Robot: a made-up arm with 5 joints.
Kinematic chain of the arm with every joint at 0, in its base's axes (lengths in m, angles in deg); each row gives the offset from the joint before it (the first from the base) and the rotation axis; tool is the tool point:
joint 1: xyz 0 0 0.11 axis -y
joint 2: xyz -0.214 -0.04 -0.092 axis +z
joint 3: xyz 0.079 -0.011 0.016 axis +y
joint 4: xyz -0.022 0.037 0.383 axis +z
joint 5: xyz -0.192 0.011 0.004 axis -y
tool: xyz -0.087 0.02 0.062
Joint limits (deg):
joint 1: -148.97..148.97
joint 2: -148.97..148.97
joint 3: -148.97..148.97
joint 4: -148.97..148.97
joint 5: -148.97..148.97
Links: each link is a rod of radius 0.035 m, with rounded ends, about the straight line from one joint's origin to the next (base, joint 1, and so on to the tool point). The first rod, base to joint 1, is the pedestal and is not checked.
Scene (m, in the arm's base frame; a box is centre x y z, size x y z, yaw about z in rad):
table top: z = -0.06
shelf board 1: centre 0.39 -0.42 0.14 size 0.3 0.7 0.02 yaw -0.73
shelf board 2: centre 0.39 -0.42 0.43 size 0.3 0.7 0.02 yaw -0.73
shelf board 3: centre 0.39 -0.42 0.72 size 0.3 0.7 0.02 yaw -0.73
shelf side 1: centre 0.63 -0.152 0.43 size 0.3 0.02 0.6 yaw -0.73
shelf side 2: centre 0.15 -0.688 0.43 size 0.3 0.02 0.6 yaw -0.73
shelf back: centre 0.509 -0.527 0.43 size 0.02 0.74 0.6 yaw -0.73
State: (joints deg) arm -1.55 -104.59 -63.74 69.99 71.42
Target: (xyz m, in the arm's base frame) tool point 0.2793 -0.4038 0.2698
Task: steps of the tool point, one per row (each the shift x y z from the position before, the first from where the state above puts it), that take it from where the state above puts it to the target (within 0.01 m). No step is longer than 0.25 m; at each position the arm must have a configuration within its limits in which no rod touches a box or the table.
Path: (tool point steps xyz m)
1: -0.0776 -0.0954 0.1671
2: 0.0091 -0.1417 0.1491
3: 0.0972 -0.1513 0.0932
4: 0.1568 -0.1203 0.0109
5: 0.1684 -0.0573 -0.0737
6: 0.1303 0.0198 -0.1328
7: 0.0276 -0.0482 -0.0034
8: 0.0326 -0.0419 0.0031
9: 0.0432 -0.0321 0.0040
10: 0.0554 -0.0198 -0.0037

